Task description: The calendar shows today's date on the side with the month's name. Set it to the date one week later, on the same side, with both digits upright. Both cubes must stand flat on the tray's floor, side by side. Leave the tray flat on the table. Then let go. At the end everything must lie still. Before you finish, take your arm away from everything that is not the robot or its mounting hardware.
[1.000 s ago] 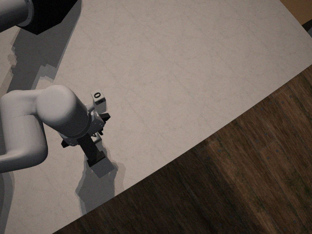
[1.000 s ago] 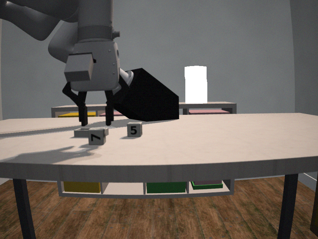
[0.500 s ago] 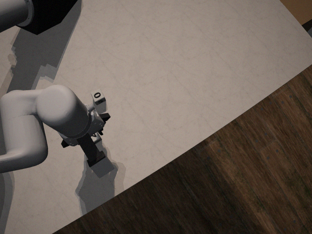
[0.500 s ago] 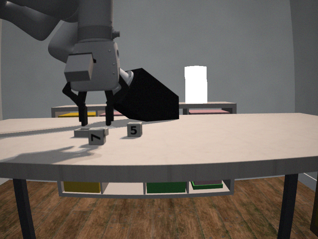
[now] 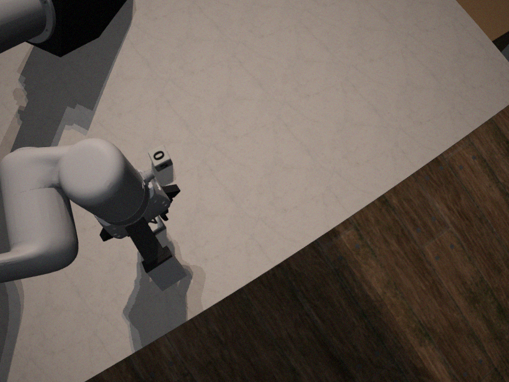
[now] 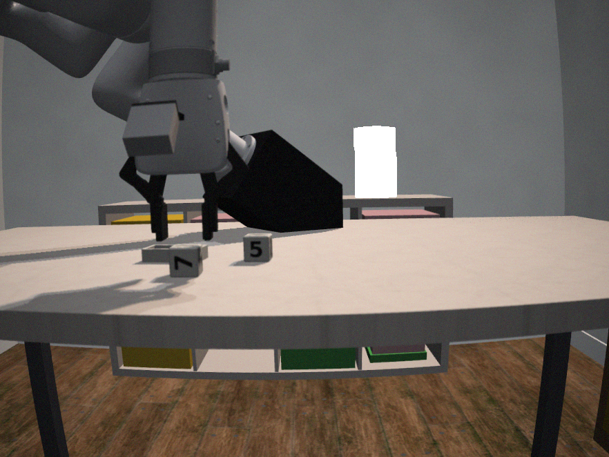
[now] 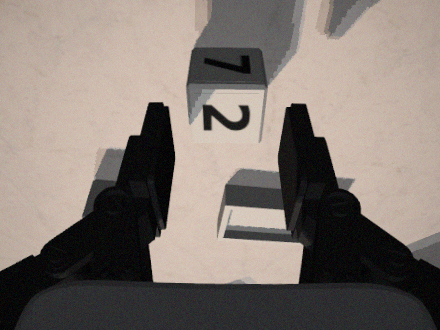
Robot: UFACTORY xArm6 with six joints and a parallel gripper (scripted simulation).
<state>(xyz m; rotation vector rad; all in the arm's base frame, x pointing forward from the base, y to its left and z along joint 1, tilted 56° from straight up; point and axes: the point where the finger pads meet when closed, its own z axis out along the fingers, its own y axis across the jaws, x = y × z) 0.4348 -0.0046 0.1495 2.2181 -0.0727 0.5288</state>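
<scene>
The white cube is 40 mm below my hand. The rest, counted from my hand: grey tray (110 mm behind, 10 mm to the right, 50 mm below).
</scene>
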